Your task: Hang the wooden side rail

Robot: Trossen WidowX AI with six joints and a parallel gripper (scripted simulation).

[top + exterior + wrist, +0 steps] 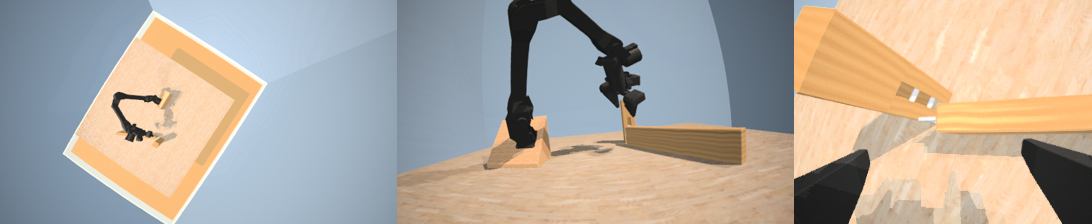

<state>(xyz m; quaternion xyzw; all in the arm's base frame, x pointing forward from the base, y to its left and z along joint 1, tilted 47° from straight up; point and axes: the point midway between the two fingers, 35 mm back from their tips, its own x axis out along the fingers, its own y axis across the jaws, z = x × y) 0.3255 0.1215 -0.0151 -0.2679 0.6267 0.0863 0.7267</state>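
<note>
The headboard post lies 20 mm ahead of my gripper tip, 90 mm to the left of it and 40 mm below it.
</note>
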